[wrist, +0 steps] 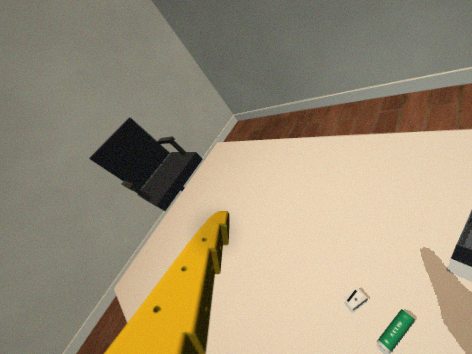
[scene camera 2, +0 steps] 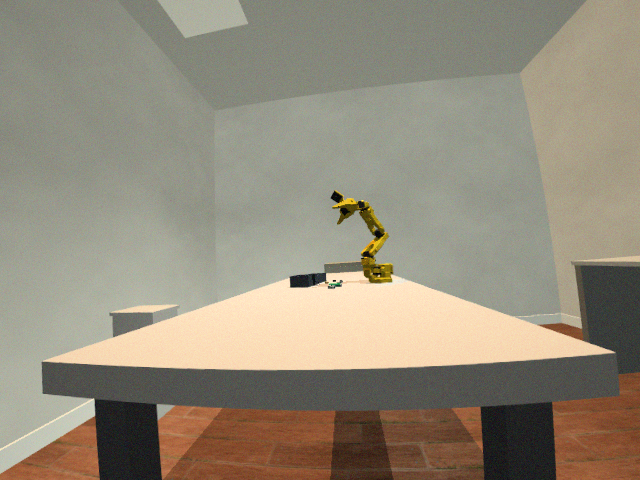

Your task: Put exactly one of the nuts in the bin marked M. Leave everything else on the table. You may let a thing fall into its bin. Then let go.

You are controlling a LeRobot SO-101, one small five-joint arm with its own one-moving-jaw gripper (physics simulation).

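Places are measured from the arm's base along level axes (x down, y right, z back), in metres.
Where they show: end effector, tool point: [wrist: 228, 223] [scene camera 2: 333, 207]; arm's base, origin of the base link: [scene camera 2: 375, 282].
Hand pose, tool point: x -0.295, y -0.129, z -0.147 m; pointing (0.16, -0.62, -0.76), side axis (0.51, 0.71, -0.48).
Observation:
Each offset is from my tool point to the top centre of the thing. "pt": to the spot under its first point. Level surfaces: height alone.
My gripper [scene camera 2: 336, 215] is open and empty, high above the table. In the wrist view its fixed notched jaw [wrist: 186, 280] shows, and the moving jaw is out of the picture. Two dark bins, a nearer one @(dx +0.249, dy +0.205, dz -0.138 m) [scene camera 2: 300, 281] and a farther one @(pt dx +0.270, dy +0.219, dz -0.090 m) [scene camera 2: 320, 277], stand on the table left of the arm's base in the scene view. Part of a dark bin @(pt dx +0.265, dy +0.081, dz -0.120 m) [wrist: 464, 253] shows at the right edge of the wrist view. The letter M cannot be read in either view. Small things @(dx +0.281, dy +0.036, dz -0.013 m) [scene camera 2: 334, 284] lie beside the bins; I cannot make out a nut among them.
In the wrist view a green battery-like cylinder @(pt dx +0.281, dy +0.037, dz -0.014 m) [wrist: 396, 330] and a small whitish block @(dx +0.284, dy -0.010, dz -0.027 m) [wrist: 356, 299] lie on the table @(dx +0.295 m) [wrist: 300, 200] [scene camera 2: 330, 330]. A shadow falls near the bin. The yellow arm's base [scene camera 2: 379, 272] stands right of the bins. A black chair [wrist: 170, 181] is beyond the table edge.

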